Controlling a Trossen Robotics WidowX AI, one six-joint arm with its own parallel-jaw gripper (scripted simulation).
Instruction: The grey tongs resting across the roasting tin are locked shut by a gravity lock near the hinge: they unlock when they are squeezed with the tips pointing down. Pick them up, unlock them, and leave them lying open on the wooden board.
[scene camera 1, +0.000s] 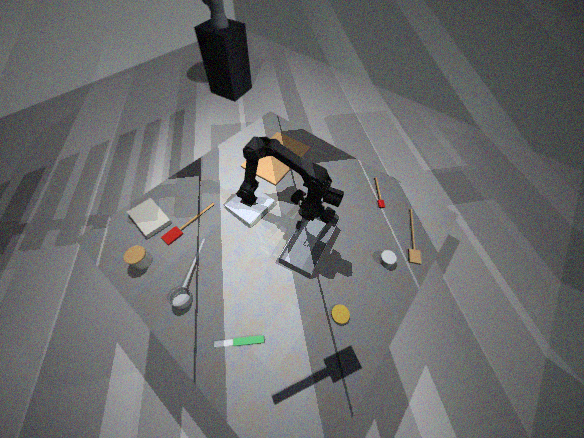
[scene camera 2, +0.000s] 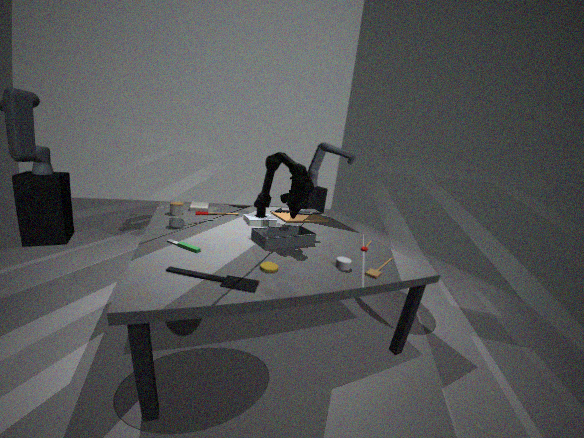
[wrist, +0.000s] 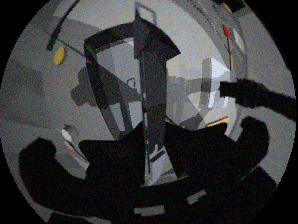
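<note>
My gripper (scene camera 1: 310, 216) is visible, and it shows again in the wrist view as the gripper (wrist: 150, 122). I see a black spatula (scene camera 1: 344, 362), (scene camera 2: 248, 285) and a roasting tin (scene camera 1: 303, 251), (scene camera 2: 268, 238). Scene camera 1 shows a white block (scene camera 1: 148, 216) and a wooden board (scene camera 1: 269, 168) too.
</note>
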